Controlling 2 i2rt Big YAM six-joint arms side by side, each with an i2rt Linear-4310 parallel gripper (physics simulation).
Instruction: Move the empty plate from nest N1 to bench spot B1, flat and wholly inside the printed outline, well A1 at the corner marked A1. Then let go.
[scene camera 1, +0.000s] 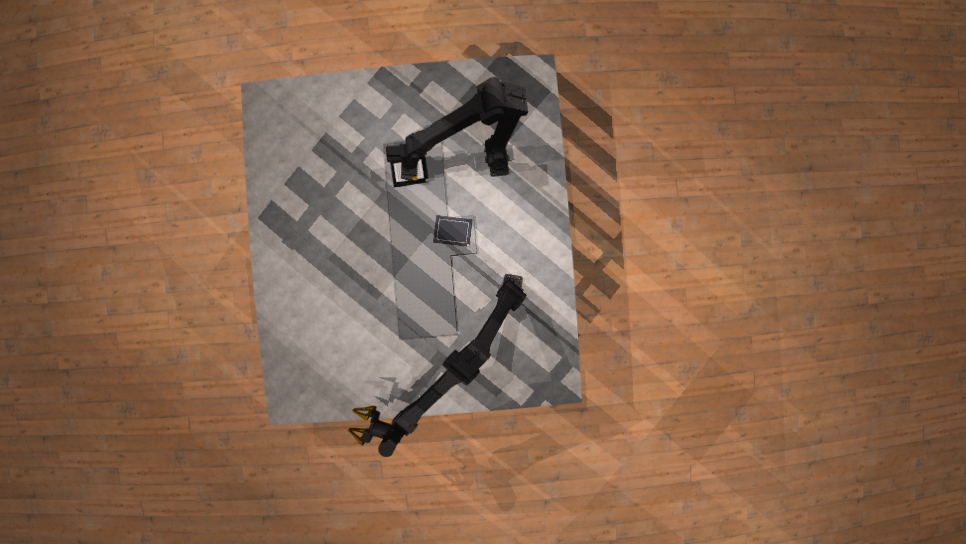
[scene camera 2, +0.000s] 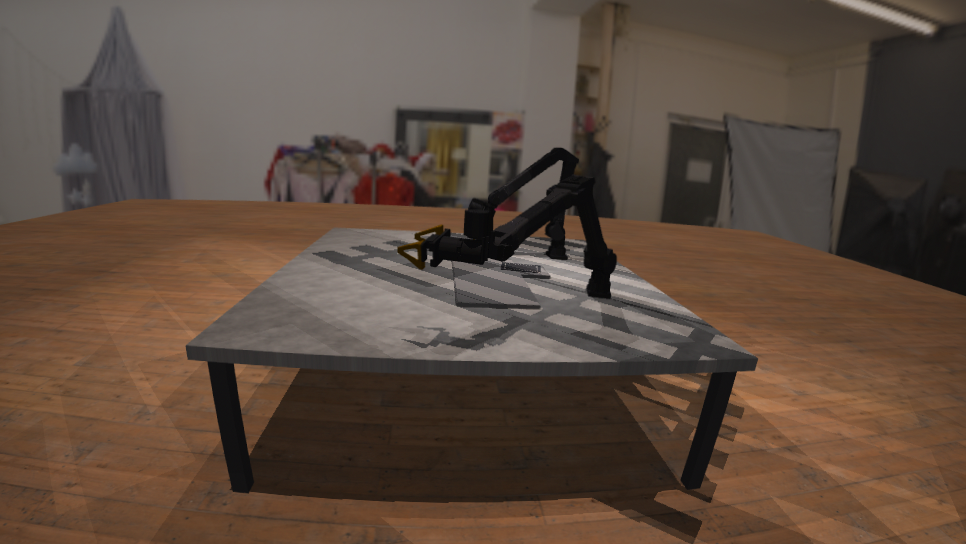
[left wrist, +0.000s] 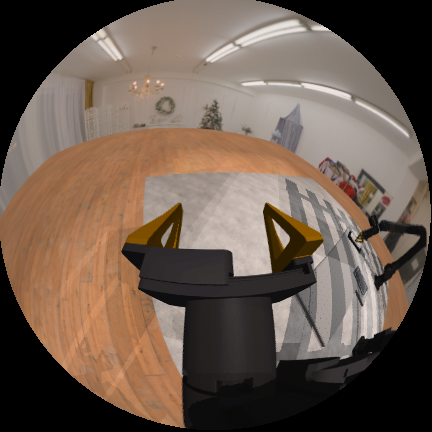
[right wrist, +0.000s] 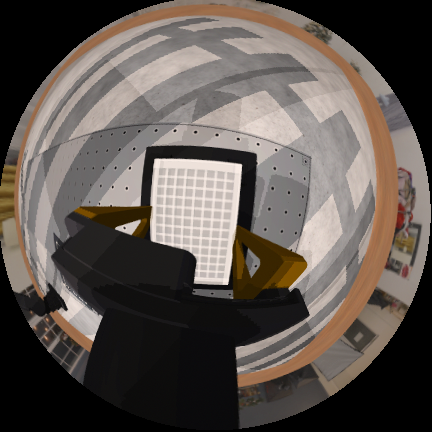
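Pixels of known places: left gripper, fingertip midpoint: (scene camera 1: 350, 419) (scene camera 2: 406, 242) (left wrist: 223, 206); right gripper, fingertip midpoint: (scene camera 1: 407, 170) (left wrist: 355, 239) (right wrist: 192, 221); left arm's base, origin of the base link: (scene camera 1: 511, 287) (scene camera 2: 598, 293) (right wrist: 57, 296); right arm's base, origin of the base link: (scene camera 1: 498, 163) (scene camera 2: 556, 256) (left wrist: 375, 282).
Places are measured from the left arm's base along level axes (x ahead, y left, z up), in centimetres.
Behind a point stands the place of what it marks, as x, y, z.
The white gridded plate (scene camera 1: 398, 172) @(61.3, -43.0, 3.5) (right wrist: 197, 185) @(60.6, -43.6, 2.8) lies flat within the black frame of the nest (scene camera 1: 408, 183) @(56.1, -39.1, 2.4) (right wrist: 248, 187) @(62.6, -48.4, 2.5). My right gripper (right wrist: 192, 221) @(57.3, -44.6, 3.2) is over it, with its fingertips against the plate's two long sides; it is shut on the plate. The hand hides the plate's near left corner in the right wrist view. My left gripper (scene camera 1: 351, 421) @(55.8, 61.4, 25.3) (scene camera 2: 406, 243) @(55.8, 61.4, 25.3) (left wrist: 223, 206) @(55.8, 61.4, 25.3) is open and empty, far from the plate, at the table's lower edge in scene camera 1. A label for bench spot B1 and the A1 mark are not legible.
A dark rectangular block (scene camera 1: 452, 230) @(32.1, -21.3, 1.4) (scene camera 2: 520, 268) @(32.0, -18.9, 1.5) with a pale outline on top lies below and right of the nest in scene camera 1. A thin perforated grey board (scene camera 1: 422, 297) @(40.4, 12.0, 1.3) (right wrist: 285, 200) @(63.6, -53.9, 1.3) lies under the nest. The table (scene camera 1: 304, 358) @(92.3, 52.0, 0.0) (scene camera 2: 304, 331) @(82.0, 68.8, 0.0) carries both arms.
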